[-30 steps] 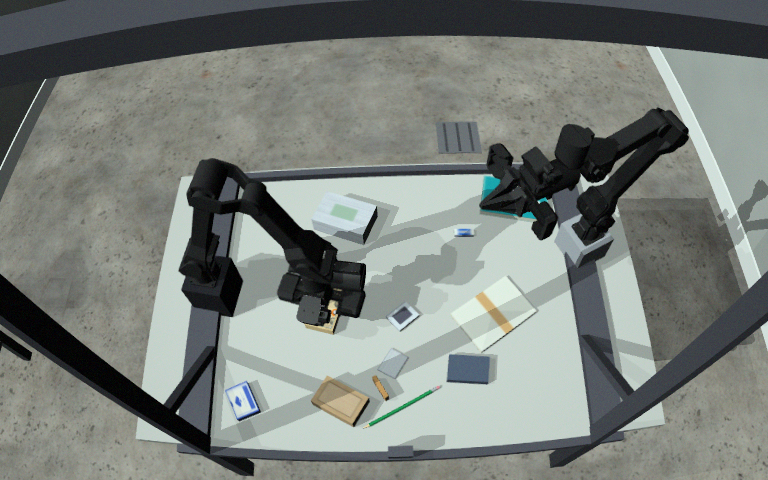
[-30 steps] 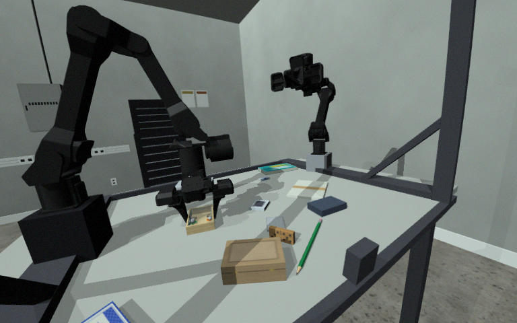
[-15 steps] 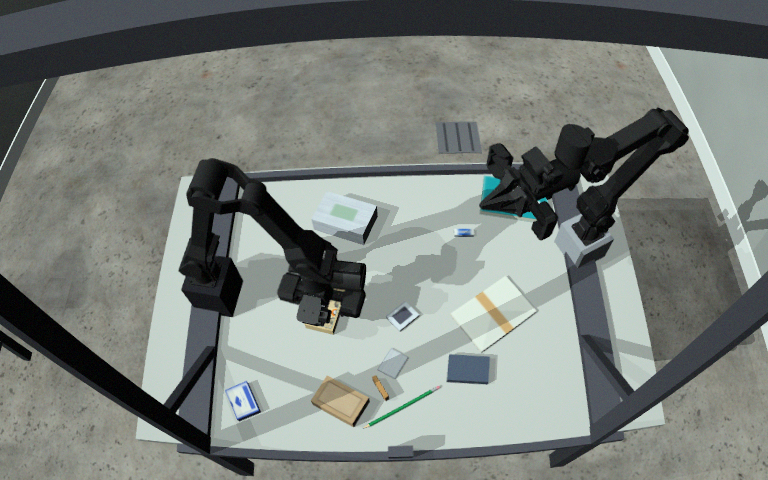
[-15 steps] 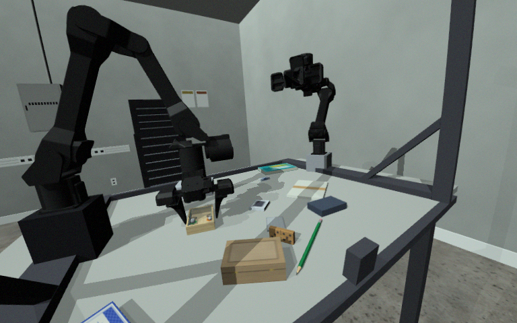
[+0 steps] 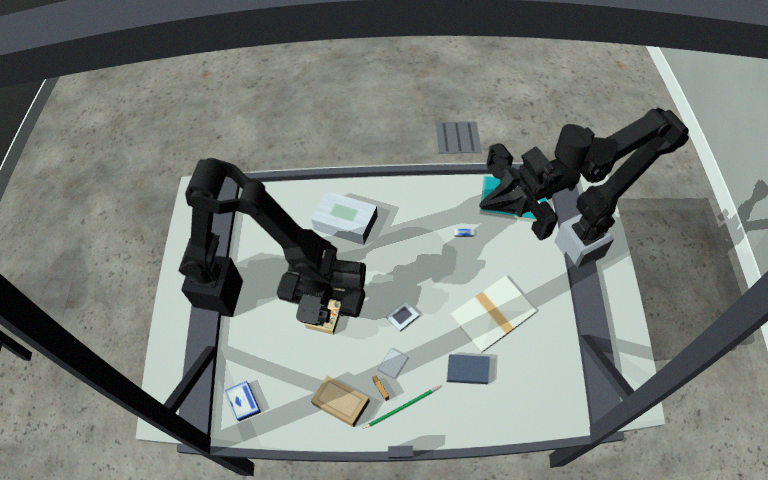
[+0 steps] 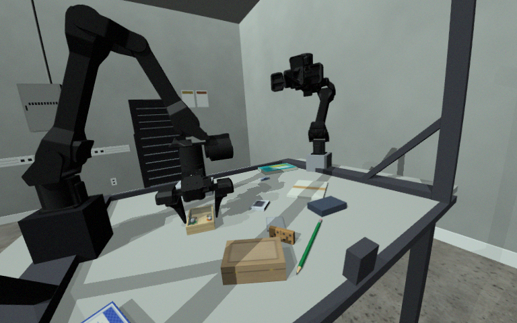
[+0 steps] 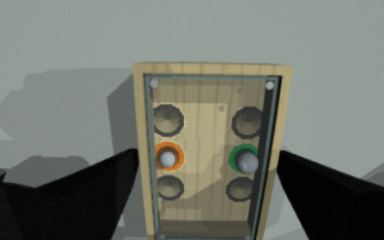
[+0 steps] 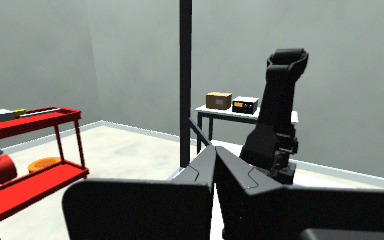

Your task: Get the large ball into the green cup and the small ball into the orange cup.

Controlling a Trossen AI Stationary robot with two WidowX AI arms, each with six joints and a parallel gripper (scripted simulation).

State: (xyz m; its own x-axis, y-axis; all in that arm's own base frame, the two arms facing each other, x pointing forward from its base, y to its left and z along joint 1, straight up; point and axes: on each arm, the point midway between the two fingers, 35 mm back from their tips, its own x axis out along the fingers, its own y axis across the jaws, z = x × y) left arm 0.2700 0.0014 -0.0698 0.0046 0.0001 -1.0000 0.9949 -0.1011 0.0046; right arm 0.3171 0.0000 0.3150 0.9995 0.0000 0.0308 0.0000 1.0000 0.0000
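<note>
Right now the covered wooden puzzle is 3 cm below my left hand. The rest, counted from my left hand: dark blue block 19 cm behind, 30 cm to the right, 3 cm below; then grey square tile 4 cm behind, 17 cm to the right, 4 cm below; then white box 24 cm ahead, 7 cm to the right, 2 cm below.
</note>
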